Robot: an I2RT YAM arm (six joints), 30 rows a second.
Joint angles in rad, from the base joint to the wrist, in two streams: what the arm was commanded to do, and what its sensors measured. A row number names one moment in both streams.
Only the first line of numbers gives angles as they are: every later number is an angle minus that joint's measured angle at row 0.
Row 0, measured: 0.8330, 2.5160, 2.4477, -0.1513, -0.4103, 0.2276
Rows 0 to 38, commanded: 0.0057, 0.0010, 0.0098, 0.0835, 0.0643, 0.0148; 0.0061, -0.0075, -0.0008, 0.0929, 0.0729, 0.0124; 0.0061, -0.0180, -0.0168, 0.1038, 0.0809, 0.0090; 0.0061, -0.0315, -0.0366, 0.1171, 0.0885, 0.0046; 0.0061, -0.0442, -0.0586, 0.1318, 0.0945, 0.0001; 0.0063, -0.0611, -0.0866, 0.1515, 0.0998, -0.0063; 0.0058, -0.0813, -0.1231, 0.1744, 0.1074, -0.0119; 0.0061, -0.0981, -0.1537, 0.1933, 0.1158, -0.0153; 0.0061, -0.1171, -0.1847, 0.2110, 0.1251, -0.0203; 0.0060, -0.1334, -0.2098, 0.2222, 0.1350, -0.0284; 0.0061, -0.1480, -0.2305, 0.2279, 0.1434, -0.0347; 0.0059, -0.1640, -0.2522, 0.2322, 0.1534, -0.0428; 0.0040, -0.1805, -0.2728, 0.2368, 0.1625, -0.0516; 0.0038, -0.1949, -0.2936, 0.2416, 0.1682, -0.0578; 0.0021, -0.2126, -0.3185, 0.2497, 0.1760, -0.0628; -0.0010, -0.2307, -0.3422, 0.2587, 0.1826, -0.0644; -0.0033, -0.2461, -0.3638, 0.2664, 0.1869, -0.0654; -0.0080, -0.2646, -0.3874, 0.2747, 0.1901, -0.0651; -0.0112, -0.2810, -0.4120, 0.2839, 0.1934, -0.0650; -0.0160, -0.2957, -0.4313, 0.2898, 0.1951, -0.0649; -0.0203, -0.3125, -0.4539, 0.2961, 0.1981, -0.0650; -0.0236, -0.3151, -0.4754, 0.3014, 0.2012, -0.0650; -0.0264, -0.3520, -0.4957, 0.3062, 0.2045, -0.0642; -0.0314, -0.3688, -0.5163, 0.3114, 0.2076, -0.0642; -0.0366, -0.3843, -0.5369, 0.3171, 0.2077, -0.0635; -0.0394, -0.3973, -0.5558, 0.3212, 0.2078, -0.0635; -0.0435, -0.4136, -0.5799, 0.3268, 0.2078, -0.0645; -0.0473, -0.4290, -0.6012, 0.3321, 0.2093, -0.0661; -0.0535, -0.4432, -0.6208, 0.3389, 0.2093, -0.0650; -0.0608, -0.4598, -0.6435, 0.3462, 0.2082, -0.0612; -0.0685, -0.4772, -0.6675, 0.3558, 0.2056, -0.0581; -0.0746, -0.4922, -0.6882, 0.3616, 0.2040, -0.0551; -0.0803, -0.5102, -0.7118, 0.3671, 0.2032, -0.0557; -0.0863, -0.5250, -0.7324, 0.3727, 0.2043, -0.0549; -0.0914, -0.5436, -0.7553, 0.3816, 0.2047, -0.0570; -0.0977, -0.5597, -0.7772, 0.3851, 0.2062, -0.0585; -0.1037, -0.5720, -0.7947, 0.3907, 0.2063, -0.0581; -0.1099, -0.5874, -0.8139, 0.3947, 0.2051, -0.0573; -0.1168, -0.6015, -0.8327, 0.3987, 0.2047, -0.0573
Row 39, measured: -0.1023, -0.5375, -0.8003, 0.3445, 0.1980, -0.0344
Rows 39 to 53, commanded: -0.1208, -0.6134, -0.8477, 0.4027, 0.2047, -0.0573; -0.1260, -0.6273, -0.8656, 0.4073, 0.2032, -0.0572; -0.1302, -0.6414, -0.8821, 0.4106, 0.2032, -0.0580; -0.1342, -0.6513, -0.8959, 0.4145, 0.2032, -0.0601; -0.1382, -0.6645, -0.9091, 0.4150, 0.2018, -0.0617; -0.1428, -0.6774, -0.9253, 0.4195, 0.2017, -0.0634; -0.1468, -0.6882, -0.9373, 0.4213, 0.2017, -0.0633; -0.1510, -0.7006, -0.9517, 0.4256, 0.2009, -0.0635; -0.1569, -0.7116, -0.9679, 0.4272, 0.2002, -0.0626; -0.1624, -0.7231, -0.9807, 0.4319, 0.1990, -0.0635; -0.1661, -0.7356, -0.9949, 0.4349, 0.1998, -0.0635; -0.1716, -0.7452, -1.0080, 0.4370, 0.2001, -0.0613; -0.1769, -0.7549, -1.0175, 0.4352, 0.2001, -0.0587; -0.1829, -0.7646, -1.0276, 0.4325, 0.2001, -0.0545; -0.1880, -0.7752, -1.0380, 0.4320, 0.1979, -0.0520
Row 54, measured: -0.1717, -0.7217, -1.0200, 0.3941, 0.1976, -0.0344
